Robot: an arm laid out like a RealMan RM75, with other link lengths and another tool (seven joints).
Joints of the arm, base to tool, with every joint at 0 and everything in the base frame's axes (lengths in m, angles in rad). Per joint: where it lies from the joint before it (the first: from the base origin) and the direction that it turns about. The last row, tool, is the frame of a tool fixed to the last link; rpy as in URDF.
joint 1: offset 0 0 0.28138 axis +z
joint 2: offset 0 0 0 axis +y
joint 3: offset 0 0 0.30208 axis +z
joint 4: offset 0 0 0 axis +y
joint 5: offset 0 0 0.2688 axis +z
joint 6: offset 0 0 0 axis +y
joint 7: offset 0 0 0.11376 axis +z
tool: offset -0.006 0.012 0.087 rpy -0.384 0 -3.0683
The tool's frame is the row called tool.
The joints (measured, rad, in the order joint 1, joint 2, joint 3, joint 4, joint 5, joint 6, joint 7), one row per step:
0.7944, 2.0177, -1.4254, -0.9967, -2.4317, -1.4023, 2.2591
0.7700, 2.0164, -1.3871, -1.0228, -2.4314, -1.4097, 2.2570
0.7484, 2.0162, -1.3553, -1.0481, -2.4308, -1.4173, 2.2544
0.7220, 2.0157, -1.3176, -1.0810, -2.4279, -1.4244, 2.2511
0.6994, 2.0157, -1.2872, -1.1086, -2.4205, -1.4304, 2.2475
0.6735, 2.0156, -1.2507, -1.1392, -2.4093, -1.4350, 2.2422
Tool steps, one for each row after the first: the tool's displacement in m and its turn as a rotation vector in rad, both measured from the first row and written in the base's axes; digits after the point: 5 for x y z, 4 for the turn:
0.00400, 0.00172, 0.01036, 0.0289, 0.0265, -0.0186
0.00721, 0.00255, 0.01942, 0.0531, 0.0485, -0.0320
0.01077, 0.00377, 0.03115, 0.0858, 0.0756, -0.0452
0.01344, 0.00403, 0.04078, 0.1120, 0.1012, -0.0555
0.01680, 0.00453, 0.05257, 0.1452, 0.1325, -0.0666

